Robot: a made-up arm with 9 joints. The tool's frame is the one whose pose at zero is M. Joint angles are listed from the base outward.
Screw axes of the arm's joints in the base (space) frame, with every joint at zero. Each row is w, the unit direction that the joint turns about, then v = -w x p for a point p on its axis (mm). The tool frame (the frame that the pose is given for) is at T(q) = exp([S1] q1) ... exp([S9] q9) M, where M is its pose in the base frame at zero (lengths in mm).
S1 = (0, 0, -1, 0, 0, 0)
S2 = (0, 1, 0, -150, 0, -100)
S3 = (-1, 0, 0, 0, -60, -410)
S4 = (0, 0, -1, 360, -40, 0)
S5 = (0, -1, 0, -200, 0, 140)
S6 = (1, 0, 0, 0, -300, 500)
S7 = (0, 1, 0, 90, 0, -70)
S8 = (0, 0, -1, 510, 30, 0)
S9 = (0, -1, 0, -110, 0, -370)
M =
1 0 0 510
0 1 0 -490
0 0 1 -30
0 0 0 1
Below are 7 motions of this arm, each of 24 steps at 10 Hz.
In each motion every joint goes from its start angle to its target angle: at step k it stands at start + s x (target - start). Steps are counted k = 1, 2, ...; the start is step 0. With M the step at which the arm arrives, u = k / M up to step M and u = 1 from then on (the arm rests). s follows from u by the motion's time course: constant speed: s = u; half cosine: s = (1 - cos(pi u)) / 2; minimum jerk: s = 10 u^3 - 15 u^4 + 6 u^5.
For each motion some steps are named. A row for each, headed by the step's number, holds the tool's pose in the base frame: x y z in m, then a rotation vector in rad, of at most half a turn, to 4 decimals.
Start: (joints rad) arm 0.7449 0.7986 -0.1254 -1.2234 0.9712 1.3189 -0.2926 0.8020 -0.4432
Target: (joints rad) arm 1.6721 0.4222 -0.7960 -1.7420 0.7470 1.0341 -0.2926 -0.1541 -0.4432
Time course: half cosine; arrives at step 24
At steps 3, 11, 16, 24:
3: 0.2122 -0.3265 -0.4196 2.3408 0.3423 0.2496
11: 0.1138 -0.5337 -0.0902 1.9951 -0.6347 0.5102
16: -0.1598 -0.5545 0.1709 1.4173 -1.2272 0.6538
24: -0.4030 -0.4078 0.3251 0.8294 -1.5231 0.7361

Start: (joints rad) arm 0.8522 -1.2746 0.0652 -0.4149 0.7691 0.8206 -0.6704 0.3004 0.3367
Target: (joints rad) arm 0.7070 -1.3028 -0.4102 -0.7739 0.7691 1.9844 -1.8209 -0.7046 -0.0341
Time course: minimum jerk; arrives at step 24
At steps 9, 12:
9: -0.7373 -0.7814 0.5541 0.7218 -2.4580 0.9948
12: -0.5700 -0.9843 0.5507 1.1228 -2.4731 1.1507

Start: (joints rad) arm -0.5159 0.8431 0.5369 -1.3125 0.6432 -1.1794 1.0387 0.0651 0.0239
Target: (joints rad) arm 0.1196 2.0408 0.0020 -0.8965 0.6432 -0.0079 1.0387 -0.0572 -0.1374
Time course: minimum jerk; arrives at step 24
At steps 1, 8, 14, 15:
1: 0.0973 -0.2272 -0.4805 -1.2396 0.2559 1.3433
8: -0.1125 -0.2970 -0.4983 -0.9785 0.8482 1.3491
14: -0.5481 -0.2157 -0.3083 -0.0343 1.8546 1.1705
15: -0.5931 -0.1759 -0.2558 0.1607 1.9705 1.1174

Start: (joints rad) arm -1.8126 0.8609 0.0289 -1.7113 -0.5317 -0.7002 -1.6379 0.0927 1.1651
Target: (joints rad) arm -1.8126 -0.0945 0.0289 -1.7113 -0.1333 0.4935 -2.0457 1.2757 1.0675
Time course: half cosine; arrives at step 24
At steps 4, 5, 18, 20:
4: 0.3897 -0.0377 0.2899 2.6208 1.0372 0.9981
5: 0.3785 -0.0037 0.2776 2.5741 0.9971 0.9928
18: 0.3696 0.6371 -0.0121 1.6157 0.7055 0.4441
20: 0.3710 0.6796 -0.0431 1.5093 0.7302 0.3743

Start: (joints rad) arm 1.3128 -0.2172 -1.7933 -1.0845 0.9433 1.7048 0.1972 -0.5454 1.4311
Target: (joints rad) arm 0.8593 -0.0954 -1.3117 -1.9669 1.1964 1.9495 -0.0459 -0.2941 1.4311
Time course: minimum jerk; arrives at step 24
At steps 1, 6, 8, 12, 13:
1: -0.3639 -0.5326 0.1205 -1.1035 1.0898 -1.1392
6: -0.3454 -0.5580 0.1604 -1.2064 1.0256 -1.1570
8: -0.3220 -0.5787 0.2042 -1.3155 0.9499 -1.1714
12: -0.2398 -0.5995 0.3313 -1.6168 0.6920 -1.1887
13: -0.2146 -0.5949 0.3656 -1.6960 0.6094 -1.1879

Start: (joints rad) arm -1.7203 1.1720 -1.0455 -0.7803 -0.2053 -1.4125 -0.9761 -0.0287 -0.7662
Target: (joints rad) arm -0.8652 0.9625 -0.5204 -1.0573 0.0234 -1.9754 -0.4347 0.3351 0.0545
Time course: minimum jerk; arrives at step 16
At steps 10, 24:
10: -0.3845 0.0312 0.1880 -0.1645 -0.7074 1.7918
24: -0.4140 0.0382 0.1169 -0.2218 -1.0530 1.5488

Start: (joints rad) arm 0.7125 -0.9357 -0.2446 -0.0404 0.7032 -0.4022 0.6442 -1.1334 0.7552
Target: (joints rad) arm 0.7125 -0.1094 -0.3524 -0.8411 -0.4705 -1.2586 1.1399 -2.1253 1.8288
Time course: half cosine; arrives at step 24
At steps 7, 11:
7: 0.1426 -0.1528 0.1404 -0.3160 -1.0631 0.6575
11: 0.1376 -0.1050 -0.0713 0.1844 -0.7465 0.7736

